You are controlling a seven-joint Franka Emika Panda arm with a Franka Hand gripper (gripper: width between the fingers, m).
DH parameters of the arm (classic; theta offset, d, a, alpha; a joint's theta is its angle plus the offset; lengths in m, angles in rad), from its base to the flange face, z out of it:
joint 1: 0 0.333 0 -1.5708
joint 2: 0 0 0 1.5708
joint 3: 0 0.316 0.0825 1.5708
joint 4: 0 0 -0.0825 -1.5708
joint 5: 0 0.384 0 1.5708
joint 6: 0 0 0.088 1.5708
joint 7: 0 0.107 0 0
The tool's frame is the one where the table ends.
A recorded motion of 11 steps. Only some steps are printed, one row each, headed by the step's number.
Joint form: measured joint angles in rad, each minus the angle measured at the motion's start. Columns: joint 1, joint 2, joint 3, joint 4, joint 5, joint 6, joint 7.
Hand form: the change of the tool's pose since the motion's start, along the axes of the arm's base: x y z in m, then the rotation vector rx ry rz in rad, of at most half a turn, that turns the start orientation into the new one. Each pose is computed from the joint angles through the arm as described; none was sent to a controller.
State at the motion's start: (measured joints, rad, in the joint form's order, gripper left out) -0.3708 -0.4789 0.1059 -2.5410 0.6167 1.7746 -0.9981
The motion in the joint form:
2: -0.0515 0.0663 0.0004 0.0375 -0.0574 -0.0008 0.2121
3: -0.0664 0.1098 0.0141 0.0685 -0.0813 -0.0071 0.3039
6: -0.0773 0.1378 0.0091 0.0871 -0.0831 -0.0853 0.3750
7: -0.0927 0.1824 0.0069 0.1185 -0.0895 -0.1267 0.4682
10: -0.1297 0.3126 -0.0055 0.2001 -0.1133 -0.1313 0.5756
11: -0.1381 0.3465 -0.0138 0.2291 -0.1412 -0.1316 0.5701
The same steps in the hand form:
2: 0.0081 -0.0267 -0.0103 -0.0454 0.1583 -0.1981
3: 0.0169 -0.0315 -0.0150 -0.0681 0.2304 -0.2619
6: 0.0140 -0.0328 -0.0203 -0.0390 0.3407 -0.2955
7: 0.0183 -0.0400 -0.0255 -0.0312 0.4394 -0.3630
10: 0.0386 -0.0717 -0.0458 -0.0318 0.5531 -0.4779
11: 0.0436 -0.0843 -0.0496 -0.0480 0.5583 -0.4778

